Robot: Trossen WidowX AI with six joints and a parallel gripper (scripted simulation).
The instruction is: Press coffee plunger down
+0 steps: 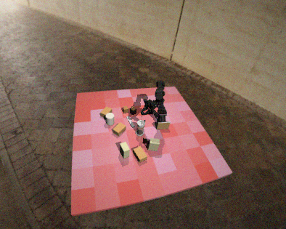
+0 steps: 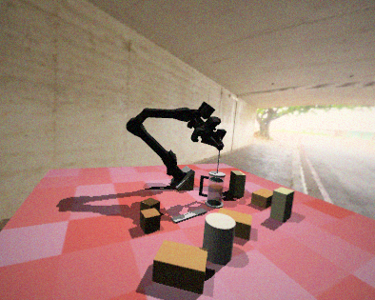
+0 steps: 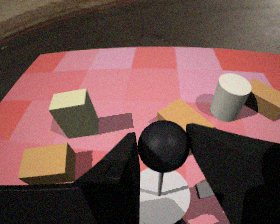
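Now: the coffee press 20 mm behind my gripper tip, 10 mm to the right of it and 130 mm below it. The rest, counted from my gripper tip: flat grey piece 40 mm ahead, 150 mm to the right, 250 mm below.
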